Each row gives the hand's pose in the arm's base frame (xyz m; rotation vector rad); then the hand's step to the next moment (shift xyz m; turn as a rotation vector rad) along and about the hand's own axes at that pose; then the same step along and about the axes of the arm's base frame.
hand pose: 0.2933 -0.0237 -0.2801 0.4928 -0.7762 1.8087
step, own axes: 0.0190 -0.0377 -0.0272 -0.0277 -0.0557 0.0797
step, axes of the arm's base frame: 0.0292 0.0407 0.0036 0.0594 -0.0621 0.0532
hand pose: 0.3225 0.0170 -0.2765 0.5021 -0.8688 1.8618
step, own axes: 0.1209 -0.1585 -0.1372 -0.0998 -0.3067 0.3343
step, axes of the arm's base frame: 0.0953 0.2178 0.0453 0.3081 -0.2315 0.2594
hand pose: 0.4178 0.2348 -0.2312 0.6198 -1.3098 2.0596
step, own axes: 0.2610 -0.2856 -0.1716 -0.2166 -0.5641 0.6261
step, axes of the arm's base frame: 0.0088 0.3129 0.2849 0.5905 -0.4442 0.4595
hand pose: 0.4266 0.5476 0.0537 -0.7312 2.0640 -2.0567
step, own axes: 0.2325 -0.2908 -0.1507 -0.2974 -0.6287 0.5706
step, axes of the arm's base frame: -0.1975 0.0517 0.3459 0.6528 -0.3563 0.5061
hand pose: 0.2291 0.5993 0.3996 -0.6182 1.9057 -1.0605
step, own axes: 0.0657 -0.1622 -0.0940 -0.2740 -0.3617 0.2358
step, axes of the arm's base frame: -0.1116 -0.0914 0.1365 0.3500 -0.0890 0.3621
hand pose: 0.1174 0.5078 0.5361 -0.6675 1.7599 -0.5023
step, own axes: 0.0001 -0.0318 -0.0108 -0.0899 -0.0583 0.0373
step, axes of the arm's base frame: -0.0045 -0.0239 0.0232 0.0652 0.0160 0.0914
